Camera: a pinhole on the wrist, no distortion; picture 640 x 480 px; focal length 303.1 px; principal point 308.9 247.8 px. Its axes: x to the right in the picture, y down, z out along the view. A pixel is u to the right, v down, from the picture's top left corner.
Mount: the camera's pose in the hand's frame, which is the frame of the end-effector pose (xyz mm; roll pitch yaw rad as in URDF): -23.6 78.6 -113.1 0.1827 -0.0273 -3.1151
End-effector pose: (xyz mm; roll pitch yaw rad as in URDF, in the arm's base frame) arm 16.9 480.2 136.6 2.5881 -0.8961 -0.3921
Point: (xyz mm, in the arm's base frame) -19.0 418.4 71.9
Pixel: 378.7 367.6
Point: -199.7 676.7 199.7
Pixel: behind the camera
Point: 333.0 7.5 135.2
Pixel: 154.2 310.4
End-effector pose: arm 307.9 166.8 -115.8 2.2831 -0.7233 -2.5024
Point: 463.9 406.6 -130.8
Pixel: outside the picture
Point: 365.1 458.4 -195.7
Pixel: 577.3 134.4
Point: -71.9 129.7 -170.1
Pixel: 145.1 419.5
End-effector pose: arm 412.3 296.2 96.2 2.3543 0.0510 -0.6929
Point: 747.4 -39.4 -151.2
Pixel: outside the picture
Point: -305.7 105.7 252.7
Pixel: 554.8 29.7
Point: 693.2 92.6 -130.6
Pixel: outside the picture
